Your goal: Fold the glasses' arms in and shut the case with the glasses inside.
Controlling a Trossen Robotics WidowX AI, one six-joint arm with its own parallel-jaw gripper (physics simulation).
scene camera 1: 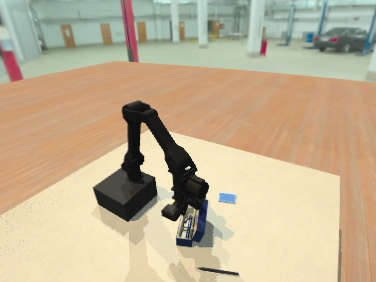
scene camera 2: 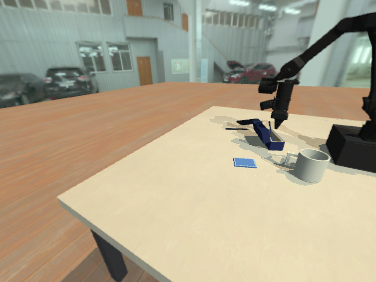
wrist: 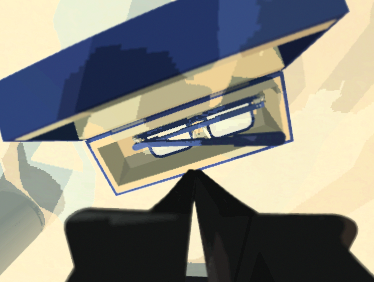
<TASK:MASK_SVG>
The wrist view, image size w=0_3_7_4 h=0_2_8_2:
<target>my gripper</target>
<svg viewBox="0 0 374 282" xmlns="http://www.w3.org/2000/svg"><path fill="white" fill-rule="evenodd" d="M63 226L73 263L73 268L64 282L185 282L194 203L208 282L374 282L374 274L350 251L359 230L357 223L353 219L336 213L259 213L233 196L201 169L188 169L172 189L150 209L86 207L70 214Z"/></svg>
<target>grey mug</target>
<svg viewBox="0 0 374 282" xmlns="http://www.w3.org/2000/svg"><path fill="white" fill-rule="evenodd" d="M0 191L0 276L42 233L45 225L42 213L31 200L17 193Z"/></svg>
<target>glasses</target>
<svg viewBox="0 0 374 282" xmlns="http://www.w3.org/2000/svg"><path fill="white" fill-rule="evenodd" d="M286 134L281 131L239 134L248 131L254 126L255 117L253 110L265 107L264 101L262 101L265 100L265 96L256 94L202 112L202 115L193 116L188 120L184 118L136 135L133 138L136 143L132 146L132 149L137 151L148 147L155 158L164 158L189 150L193 146L281 146L286 141ZM193 130L203 127L208 138L196 138L196 133Z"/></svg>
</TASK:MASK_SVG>
